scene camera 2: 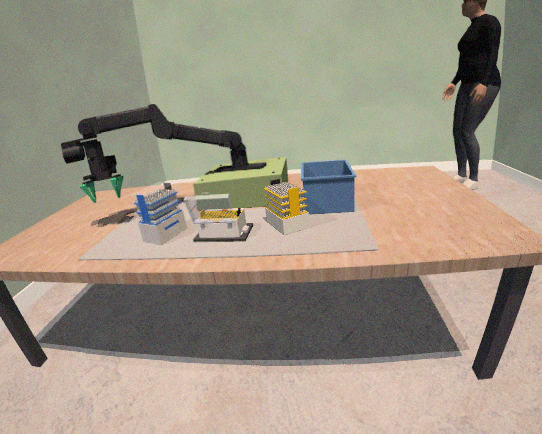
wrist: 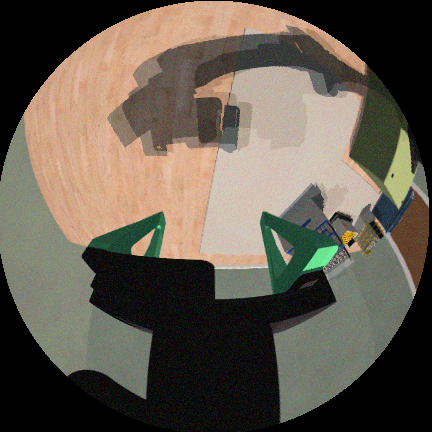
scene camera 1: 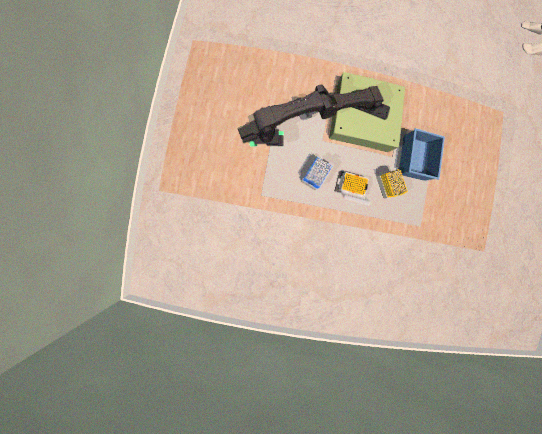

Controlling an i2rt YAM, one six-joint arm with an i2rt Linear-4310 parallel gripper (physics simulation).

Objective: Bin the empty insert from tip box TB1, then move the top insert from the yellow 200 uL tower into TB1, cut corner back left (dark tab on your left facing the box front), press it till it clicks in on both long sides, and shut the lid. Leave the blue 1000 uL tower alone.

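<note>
Tip box TB1 (scene camera 2: 220,229) stands on the mat between the two towers, its lid (scene camera 2: 212,202) open at the back. A yellow insert (scene camera 1: 355,184) (scene camera 2: 220,215) (wrist: 348,237) sits in it. The yellow tower (scene camera 1: 394,183) (scene camera 2: 286,205) (wrist: 370,239) stands to its right with several stacked inserts. The blue tower (scene camera 1: 318,172) (scene camera 2: 160,215) stands to its left, partly hidden behind a finger in the wrist view. My gripper (scene camera 1: 267,138) (scene camera 2: 106,190) (wrist: 212,216) is open and empty, high above the table, left of the blue tower. Cut corners are too small to tell.
A blue bin (scene camera 1: 424,155) (scene camera 2: 329,190) stands open at the right, behind the yellow tower. The green base block (scene camera 1: 370,115) (scene camera 2: 240,182) (wrist: 400,175) carries the arm behind the boxes. The grey mat (scene camera 1: 290,145) (scene camera 2: 320,240) lies on the wooden table (scene camera 1: 210,100) (scene camera 2: 425,215). A person (scene camera 2: 477,65) stands beyond the table.
</note>
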